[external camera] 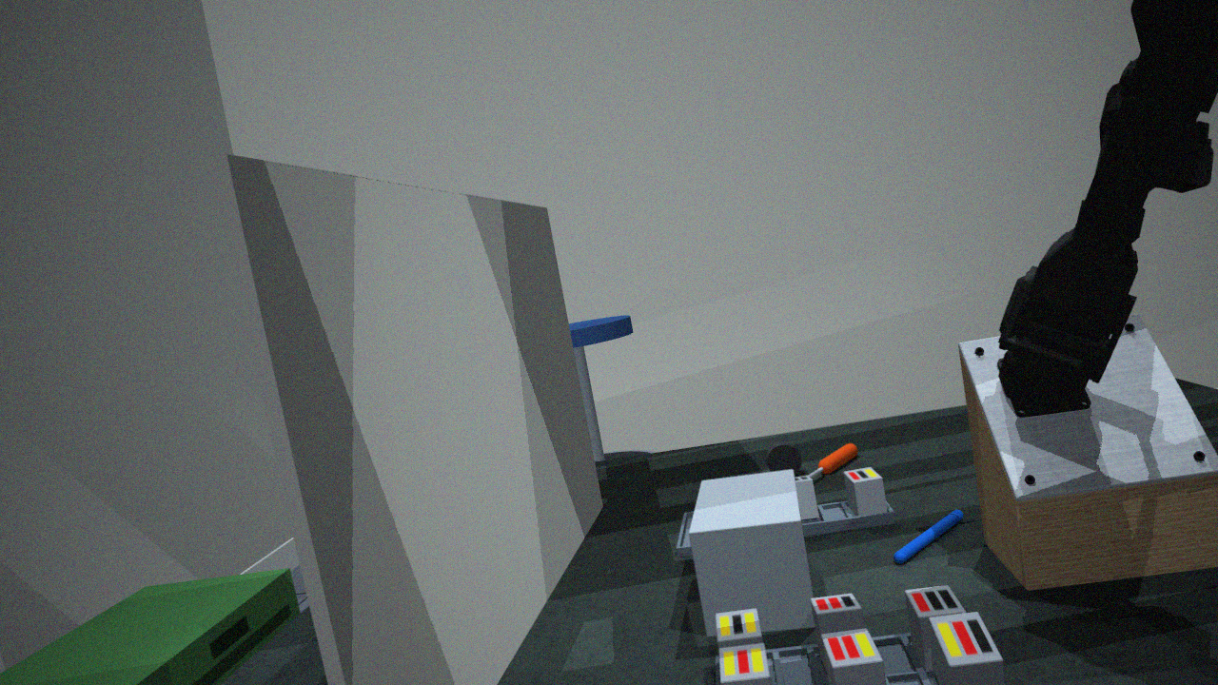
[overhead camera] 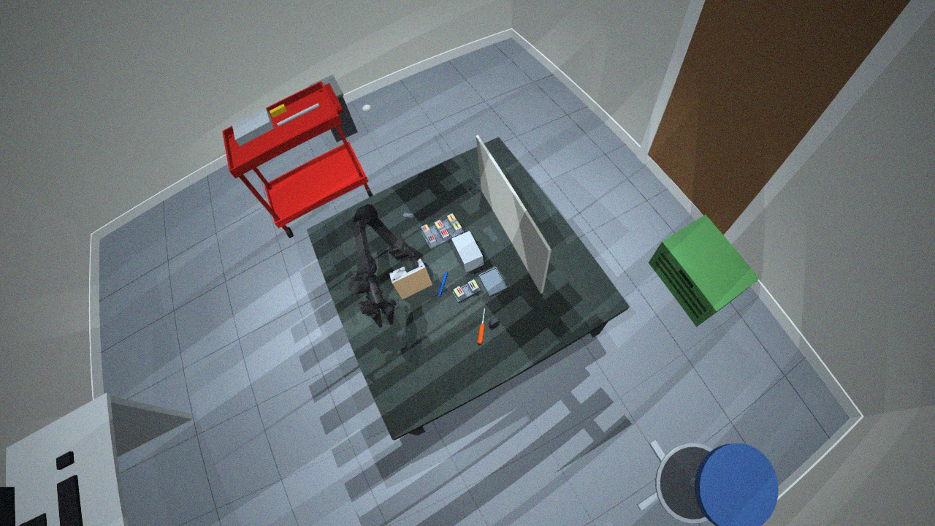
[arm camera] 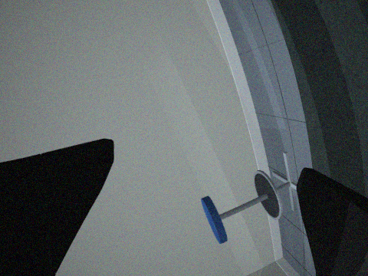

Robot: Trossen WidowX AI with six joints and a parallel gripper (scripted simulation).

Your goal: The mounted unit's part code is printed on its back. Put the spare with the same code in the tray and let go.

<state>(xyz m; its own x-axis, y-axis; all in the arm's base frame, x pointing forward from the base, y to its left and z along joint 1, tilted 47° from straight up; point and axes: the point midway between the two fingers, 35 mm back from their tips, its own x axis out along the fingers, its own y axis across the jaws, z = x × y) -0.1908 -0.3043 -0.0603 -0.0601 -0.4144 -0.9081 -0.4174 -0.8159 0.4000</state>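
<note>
The grey spare lies 35 cm ahead of my gripper tip, 46 cm to the left of it and 29 cm below it. Also, from my gripper tip: flat grey tray: 53 cm ahead, 11 cm to the left, 33 cm below; then grey mounted unit: 49 cm ahead, 31 cm to the left, 28 cm below; then blue pen: 30 cm ahead, 22 cm to the left, 33 cm below.
</note>
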